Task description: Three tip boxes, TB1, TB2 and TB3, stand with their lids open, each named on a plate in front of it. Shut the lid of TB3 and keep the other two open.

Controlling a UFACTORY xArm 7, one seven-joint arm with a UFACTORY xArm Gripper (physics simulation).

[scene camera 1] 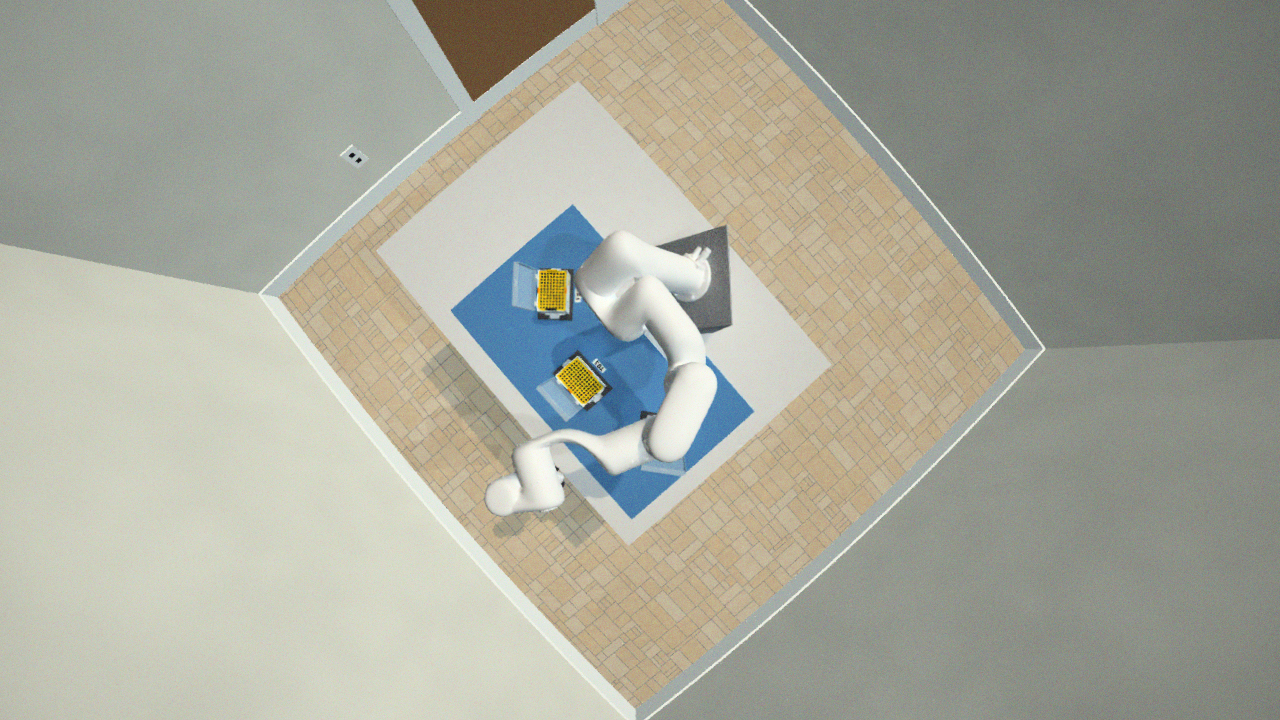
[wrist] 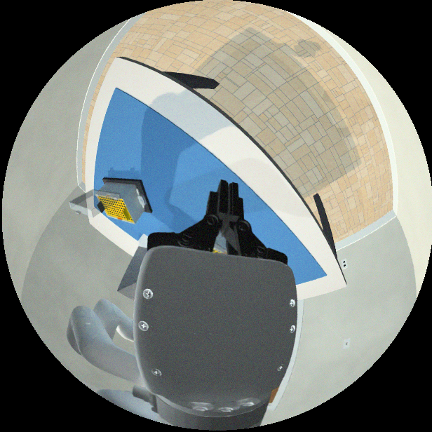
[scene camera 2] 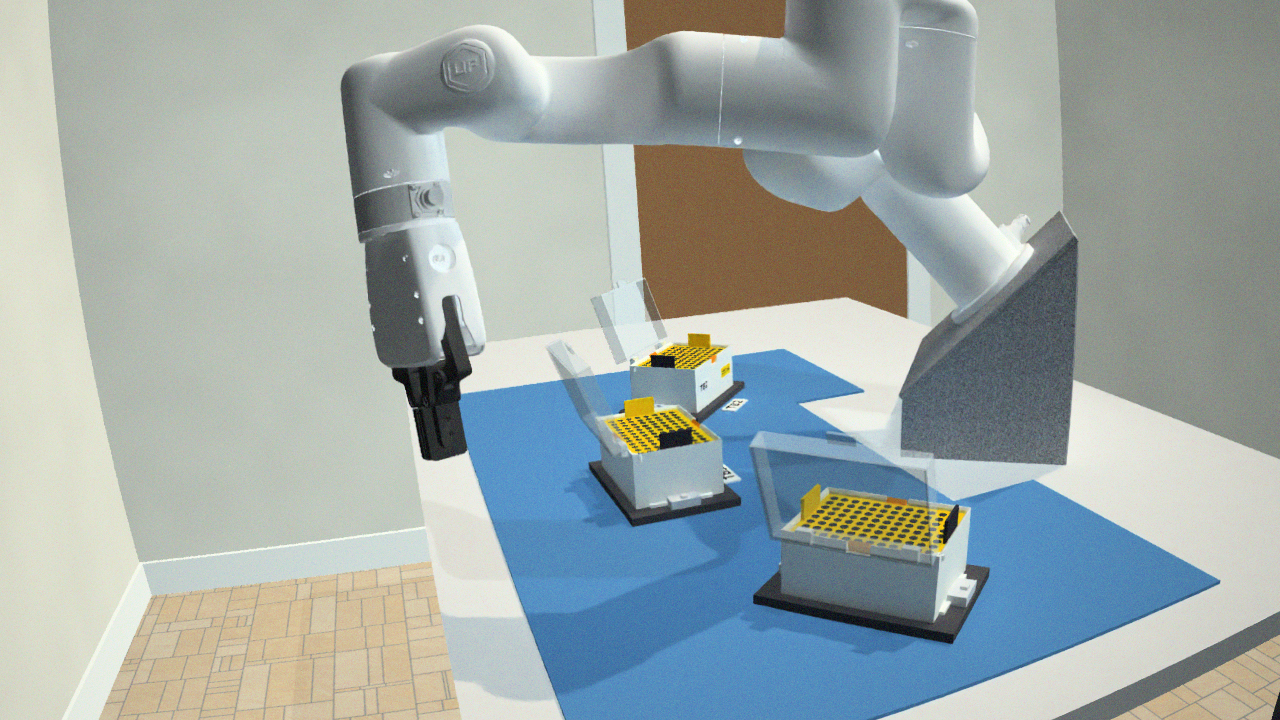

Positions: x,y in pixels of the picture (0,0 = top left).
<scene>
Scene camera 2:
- my gripper: 445,456
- tip box: 701,392
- tip box: 933,603
</scene>
